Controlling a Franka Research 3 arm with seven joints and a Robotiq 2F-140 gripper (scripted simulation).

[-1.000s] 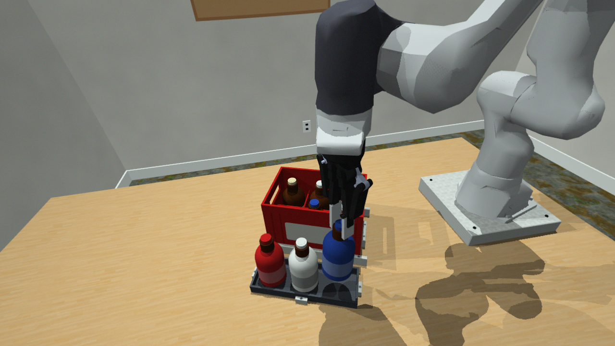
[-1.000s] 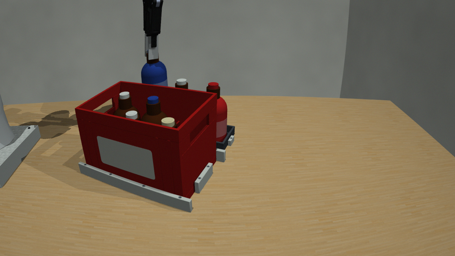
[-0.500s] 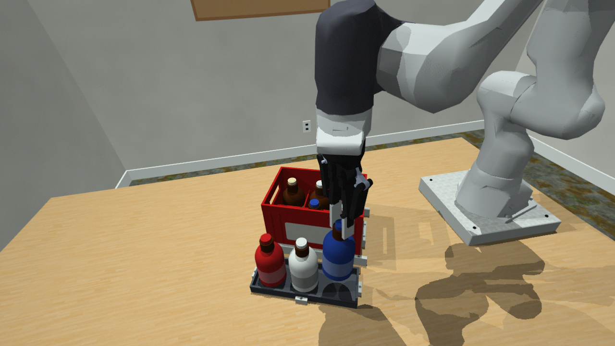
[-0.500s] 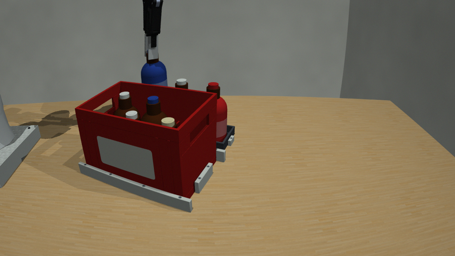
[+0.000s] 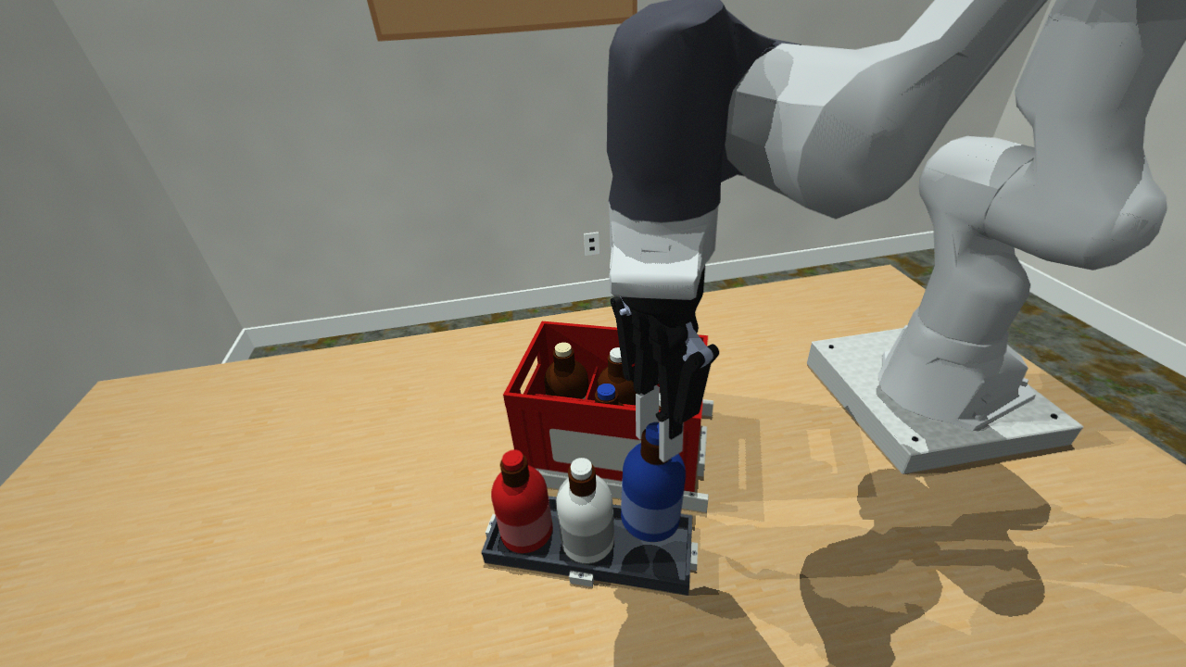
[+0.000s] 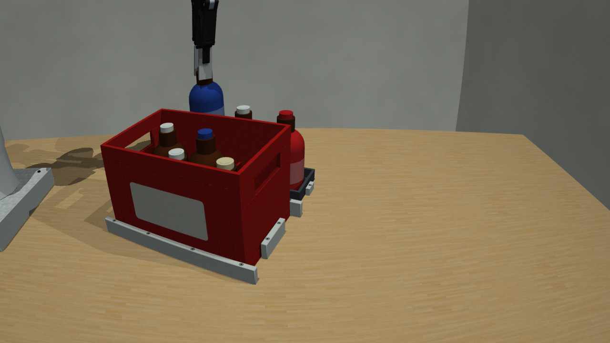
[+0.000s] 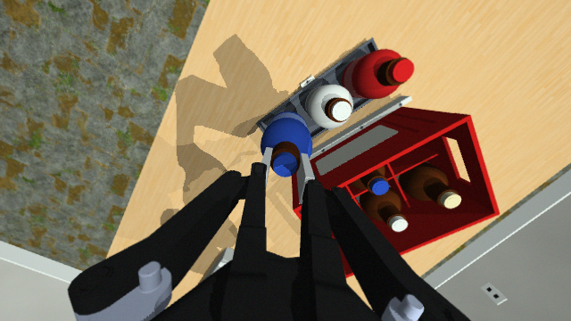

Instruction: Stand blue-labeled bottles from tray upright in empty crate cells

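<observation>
Now: hand 1 cm short of the blue-labeled bottle and 9 cm above it. The rest, counted from my hand: dark tray (8 cm ahead, 4 cm to the right, 24 cm below); white-labeled bottle (8 cm ahead, 5 cm to the right, 17 cm below); red-labeled bottle (16 cm ahead, 9 cm to the right, 17 cm below).
</observation>
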